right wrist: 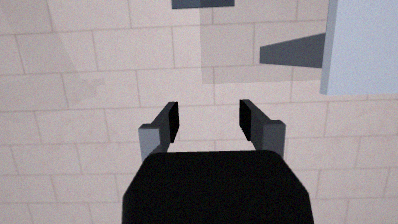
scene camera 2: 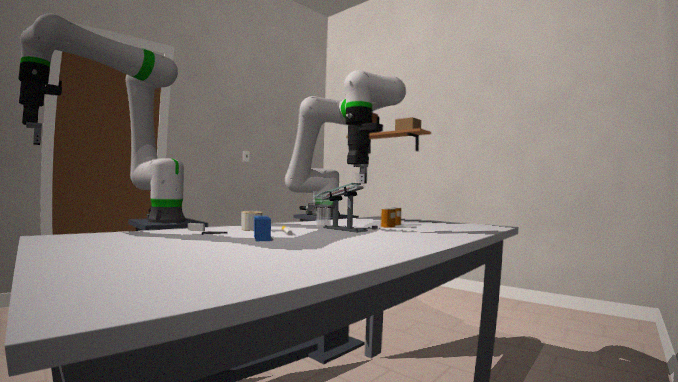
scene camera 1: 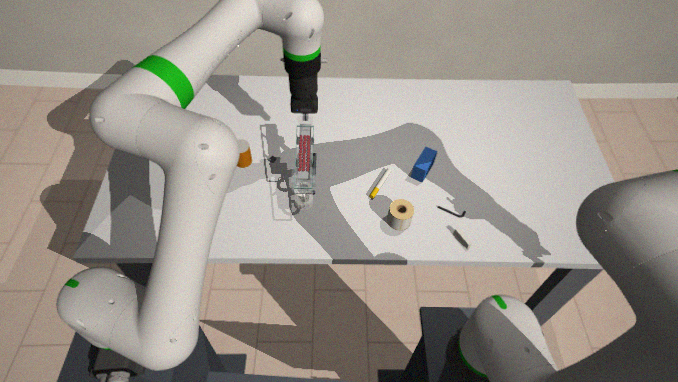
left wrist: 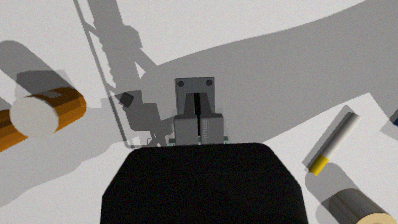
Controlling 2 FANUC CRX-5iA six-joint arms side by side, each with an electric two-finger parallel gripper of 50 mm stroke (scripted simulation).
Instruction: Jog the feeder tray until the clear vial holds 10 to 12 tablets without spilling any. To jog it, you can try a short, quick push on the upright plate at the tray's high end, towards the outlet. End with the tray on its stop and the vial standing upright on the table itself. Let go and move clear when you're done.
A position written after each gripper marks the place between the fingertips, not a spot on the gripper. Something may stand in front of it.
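You can see the left gripper (scene camera 2: 363, 183), and it's also there in scene camera 1 (scene camera 1: 305, 118) and in the left wrist view (left wrist: 197, 106). The right gripper (scene camera 2: 36, 144) is in the right wrist view as well (right wrist: 208, 113). There's a yellow-tipped marker (left wrist: 353, 119) too, but in the right wrist view that marker is out of frame.
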